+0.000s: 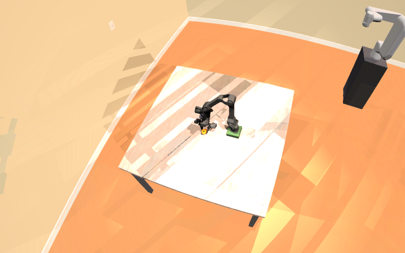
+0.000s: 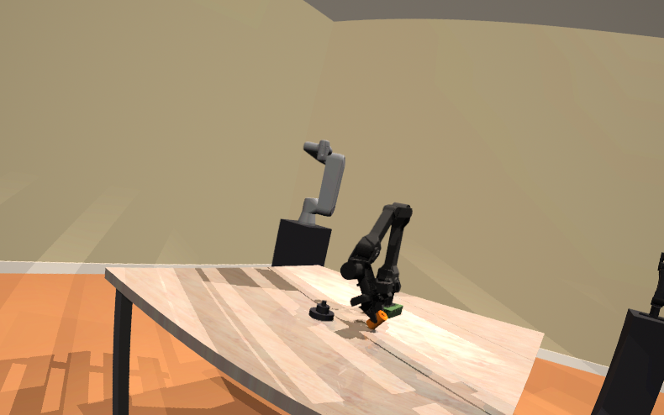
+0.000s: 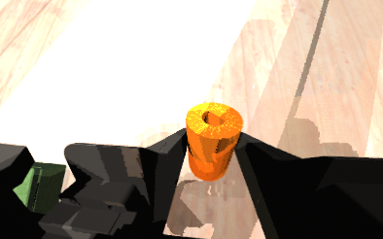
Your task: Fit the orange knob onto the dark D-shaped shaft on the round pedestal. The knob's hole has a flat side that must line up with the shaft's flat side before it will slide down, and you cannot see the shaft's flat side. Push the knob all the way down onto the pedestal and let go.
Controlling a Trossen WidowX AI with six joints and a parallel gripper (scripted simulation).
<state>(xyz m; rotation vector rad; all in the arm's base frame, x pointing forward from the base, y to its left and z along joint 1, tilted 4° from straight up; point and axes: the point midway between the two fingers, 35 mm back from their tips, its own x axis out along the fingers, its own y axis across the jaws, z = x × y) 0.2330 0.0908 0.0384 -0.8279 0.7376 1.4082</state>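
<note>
The pedestal lies 80 mm ahead of my gripper tip and 180 mm to the right of it. Also, from my gripper tip: orange knob 10 mm to the right.
</note>
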